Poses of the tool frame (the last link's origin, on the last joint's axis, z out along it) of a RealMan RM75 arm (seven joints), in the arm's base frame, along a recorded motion.
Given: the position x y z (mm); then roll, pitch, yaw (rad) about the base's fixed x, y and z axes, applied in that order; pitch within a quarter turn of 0, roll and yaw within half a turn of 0.
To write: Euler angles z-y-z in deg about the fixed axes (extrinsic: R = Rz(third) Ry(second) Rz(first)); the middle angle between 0 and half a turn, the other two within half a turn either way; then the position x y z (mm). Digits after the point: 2 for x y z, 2 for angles.
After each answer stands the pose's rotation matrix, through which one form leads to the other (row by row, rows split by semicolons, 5 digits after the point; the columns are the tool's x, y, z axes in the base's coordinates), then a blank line. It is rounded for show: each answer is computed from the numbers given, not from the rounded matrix.
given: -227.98 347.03 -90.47 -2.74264 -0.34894 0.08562
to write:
-133.13 149.99 55.86 -227.98 347.03 -90.47
0.93629 0.21113 0.28068; 0.08036 -0.90674 0.41397; 0.34190 -0.36504 -0.86594

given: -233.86 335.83 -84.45 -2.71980 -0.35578 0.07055
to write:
-132.23 148.78 56.22 -233.86 335.83 -84.45
0.93504 0.20656 0.28814; 0.06608 -0.90003 0.43078; 0.34832 -0.38376 -0.85522

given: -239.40 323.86 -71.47 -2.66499 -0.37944 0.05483
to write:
-131.00 145.62 57.49 -239.40 323.86 -71.47
0.92748 0.21837 0.30349; 0.05090 -0.87791 0.47611; 0.37040 -0.42613 -0.82536

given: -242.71 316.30 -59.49 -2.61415 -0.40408 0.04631
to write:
-130.35 142.61 58.63 -242.71 316.30 -59.49
0.91848 0.23768 0.31607; 0.04257 -0.85401 0.51851; 0.39317 -0.46279 -0.79451

